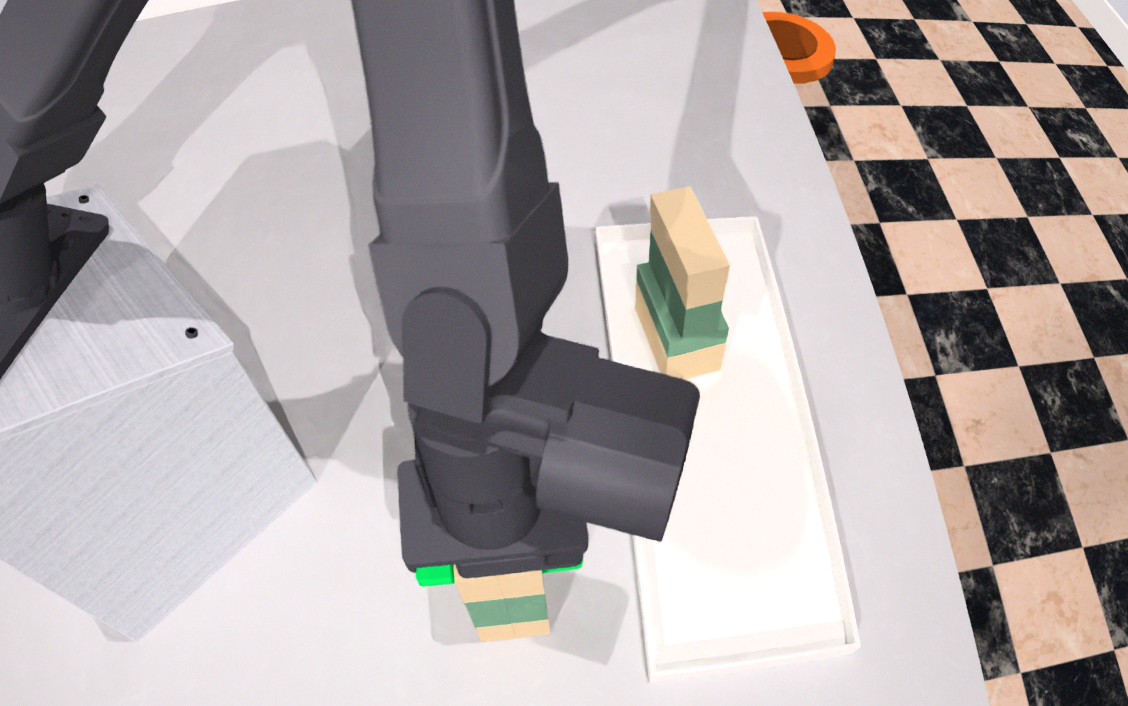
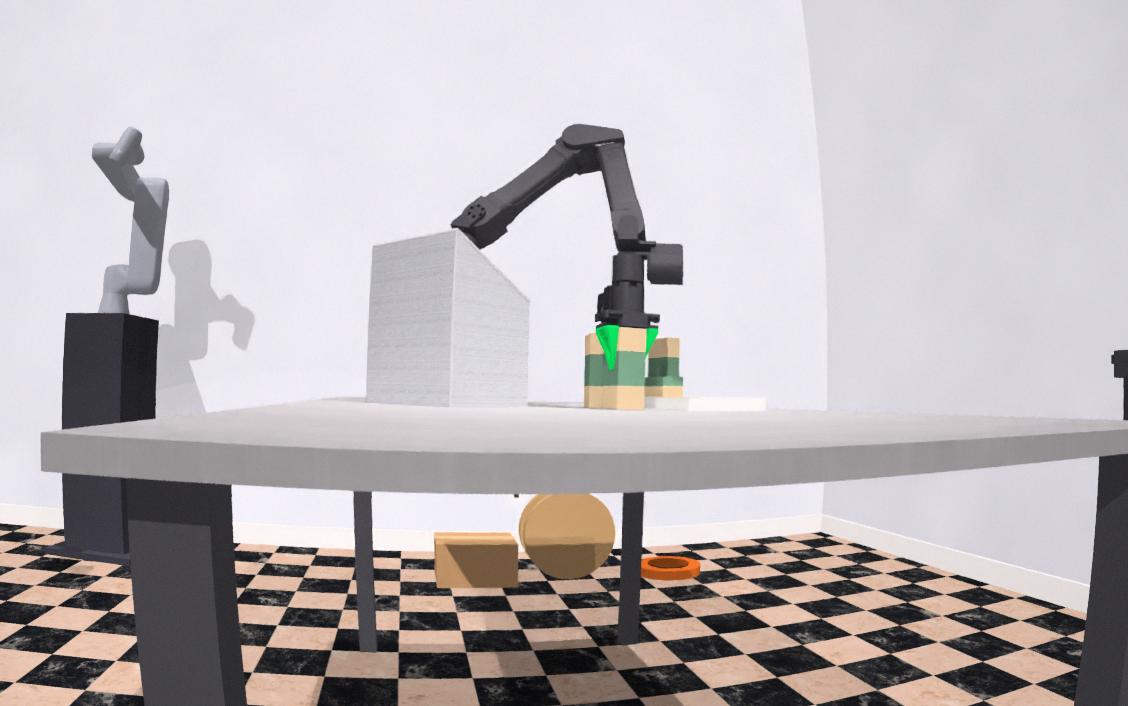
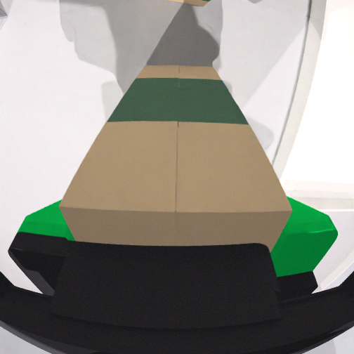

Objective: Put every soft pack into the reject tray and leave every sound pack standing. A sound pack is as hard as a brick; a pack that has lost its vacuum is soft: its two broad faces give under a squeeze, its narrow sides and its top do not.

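Frame: origin at the arm's base, x right, y ahead, z up, level; millimetres.
Seen in the pictures: gripper, fingertip midpoint: (image 1: 503,568) (image 2: 625,370); arm's base at its link origin: (image 1: 7,295) (image 2: 449,272).
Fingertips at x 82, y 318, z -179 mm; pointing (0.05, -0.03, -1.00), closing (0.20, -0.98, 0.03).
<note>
Pixels of each thing's top centre, then the offset from my fingertips to it. Level surfaces: height alone.
- tan pack with a green band, top centre: (image 1: 489,514) (image 2: 624,329) dx -8, dy -1, dz +73 mm
- white reject tray at its top centre: (image 1: 717,413) (image 2: 685,397) dx -149, dy +147, dz -45 mm
- further pack at its top centre: (image 2: 593,365) dx -134, dy -41, dz +13 mm
- table at its surface level: dz -67 mm
A tan pack with a green band (image 1: 506,609) (image 2: 630,391) (image 3: 178,165) stands upright on the table, left of the tray's near end. My gripper (image 1: 499,574) (image 2: 630,357) (image 3: 176,227) points down over it, shut on its upper part, with a green finger against each side. Another pack (image 1: 688,241) (image 2: 664,366) stands in the far end of the white reject tray (image 1: 740,656) (image 2: 723,404) (image 3: 291,145); its upper part is narrower than its base. A further pack (image 2: 588,366) (image 3: 192,2) is mostly hidden; a bit shows behind the gripped pack.
The grey metal box (image 1: 149,466) (image 2: 449,333) that carries the arm stands to the left on the table (image 1: 349,624) (image 2: 532,432). The table's right edge drops to the checkered floor, where an orange ring (image 1: 823,64) (image 2: 670,574) lies.
</note>
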